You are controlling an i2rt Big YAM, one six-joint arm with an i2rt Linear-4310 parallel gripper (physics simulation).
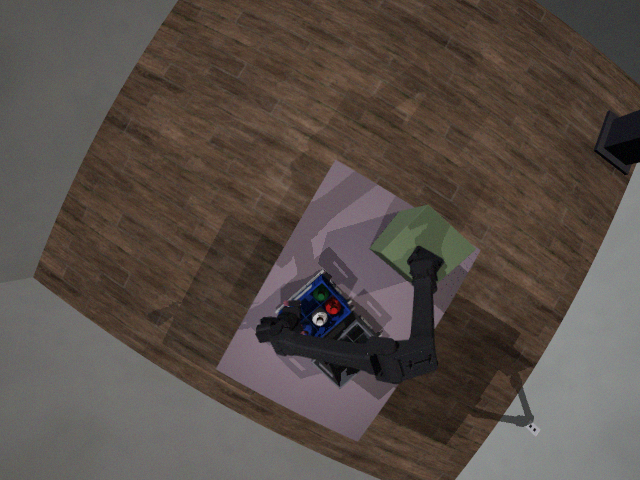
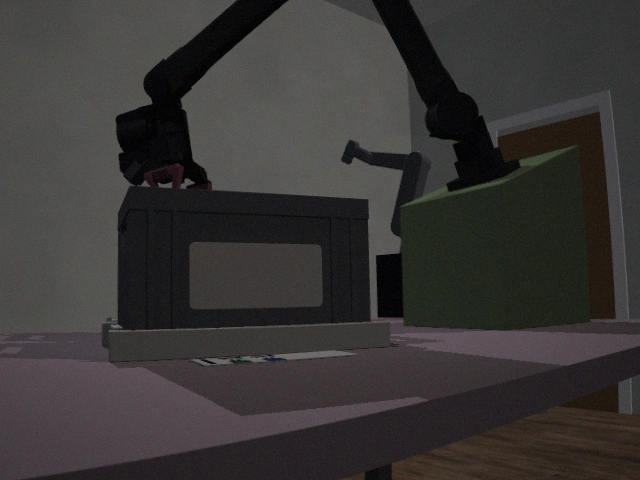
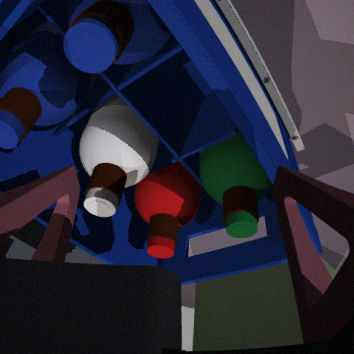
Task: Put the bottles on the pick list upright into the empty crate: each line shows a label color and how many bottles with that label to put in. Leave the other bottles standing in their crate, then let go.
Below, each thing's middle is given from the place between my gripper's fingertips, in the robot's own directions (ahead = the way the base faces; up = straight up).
Scene:
Now: hand 11 cm above the white-labelled bottle (image 3: 116,148), 10 cm to the right of it and 1 cm short of it. Also, from my hand: pick list (image 2: 227,361): 42 cm to the left, 20 cm below, 13 cm ahead; red-labelled bottle (image 3: 167,198): 13 cm to the left, 11 cm below, 7 cm behind; green-labelled bottle (image 3: 230,173): 11 cm below, 10 cm behind, 5 cm to the left.

